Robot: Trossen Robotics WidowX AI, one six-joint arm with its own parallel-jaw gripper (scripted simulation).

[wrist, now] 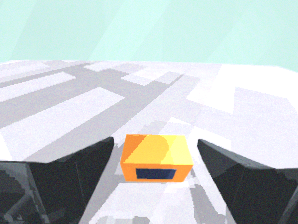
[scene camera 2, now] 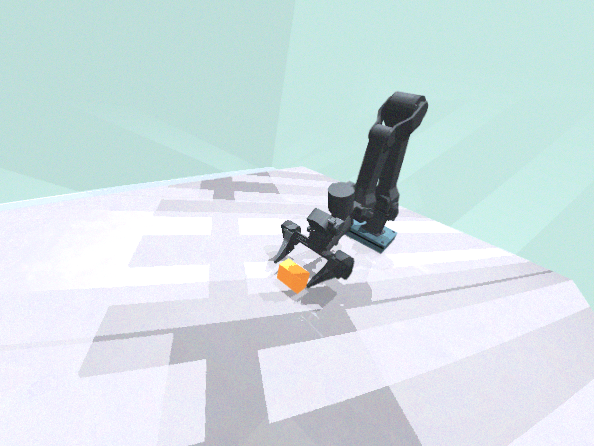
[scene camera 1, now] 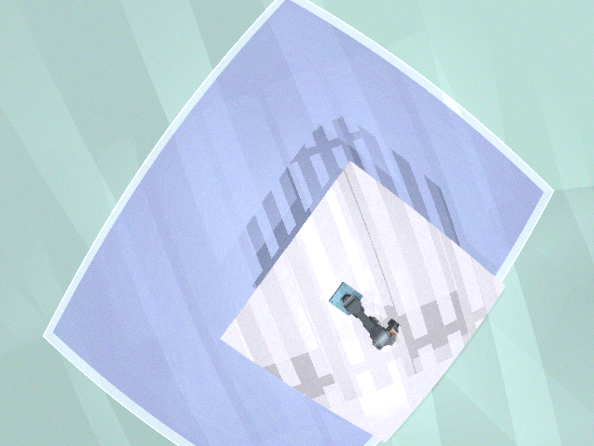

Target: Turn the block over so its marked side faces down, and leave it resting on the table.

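Gripper open, holding nothing. Orange block visible. Wrist view: the gripper too.
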